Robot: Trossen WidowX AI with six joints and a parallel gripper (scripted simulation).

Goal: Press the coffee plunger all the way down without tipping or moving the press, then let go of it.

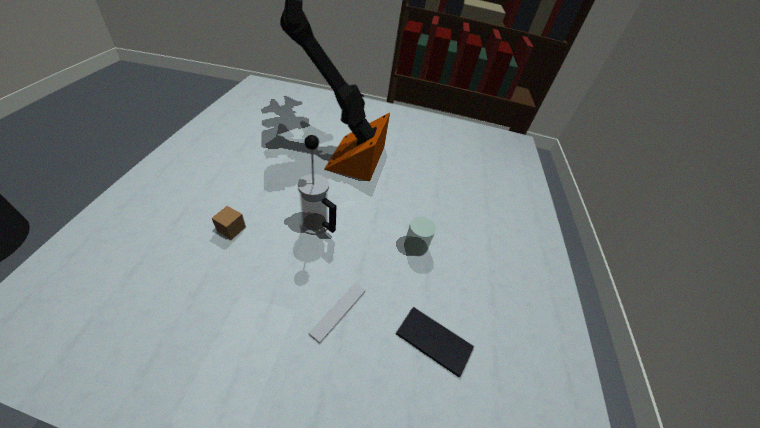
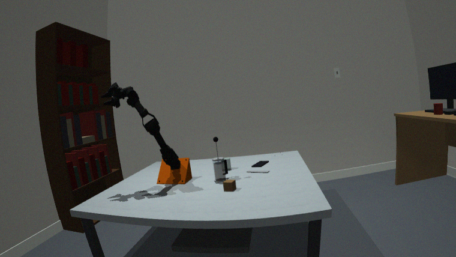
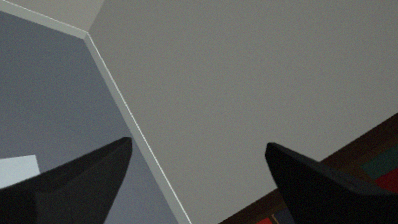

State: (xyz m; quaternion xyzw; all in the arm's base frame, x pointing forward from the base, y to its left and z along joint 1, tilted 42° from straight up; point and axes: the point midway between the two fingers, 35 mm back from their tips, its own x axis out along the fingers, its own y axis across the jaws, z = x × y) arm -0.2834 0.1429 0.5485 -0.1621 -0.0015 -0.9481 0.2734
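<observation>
Now: the glass coffee press 65 cm ahead of my gripper tip, 45 cm below it and 22 cm to the left of it. Also, from my gripper tip: black slab: 89 cm ahead, 57 cm below, 53 cm to the left.
</observation>
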